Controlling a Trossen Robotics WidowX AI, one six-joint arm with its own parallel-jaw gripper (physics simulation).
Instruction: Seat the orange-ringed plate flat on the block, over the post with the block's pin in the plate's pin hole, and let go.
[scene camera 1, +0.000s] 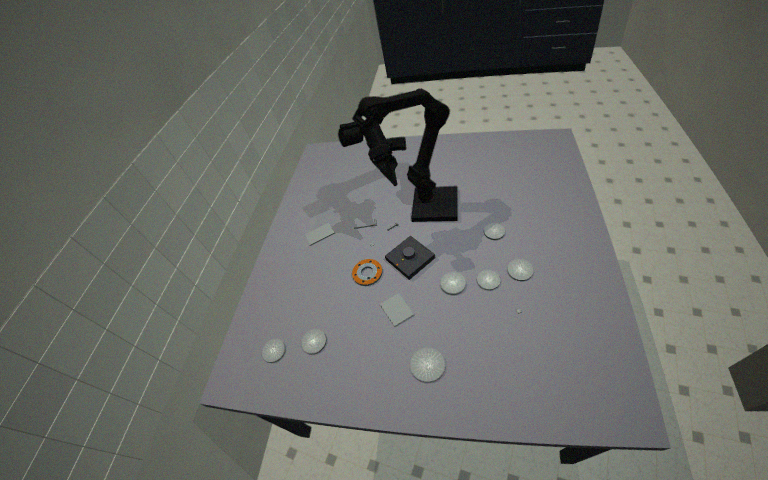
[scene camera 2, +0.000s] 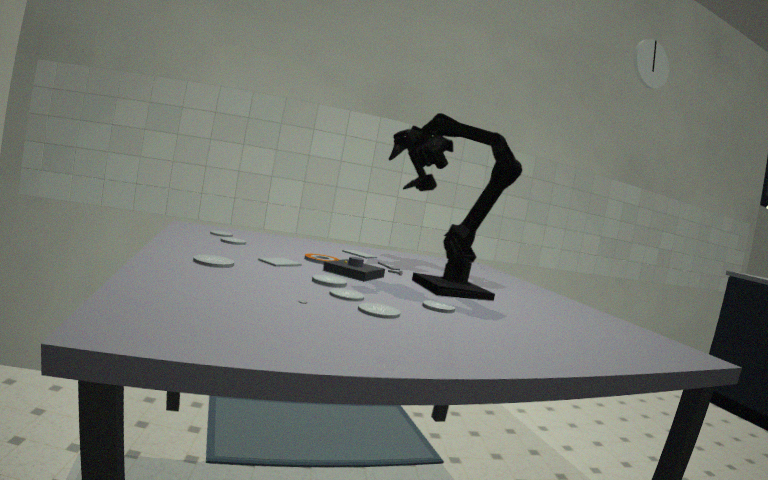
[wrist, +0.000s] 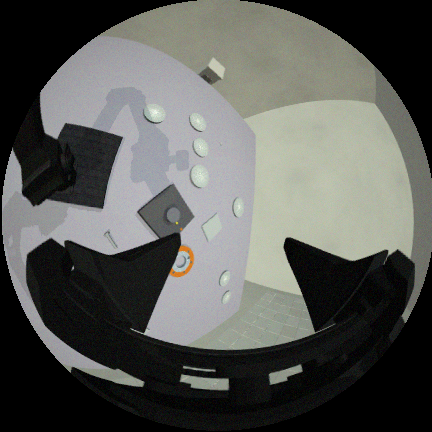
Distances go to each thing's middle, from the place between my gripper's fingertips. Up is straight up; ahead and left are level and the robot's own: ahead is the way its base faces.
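For the dark block (scene camera 1: 423, 256), I see my gripper 80 mm short of it, 10 mm to the right of it and 270 mm above it.
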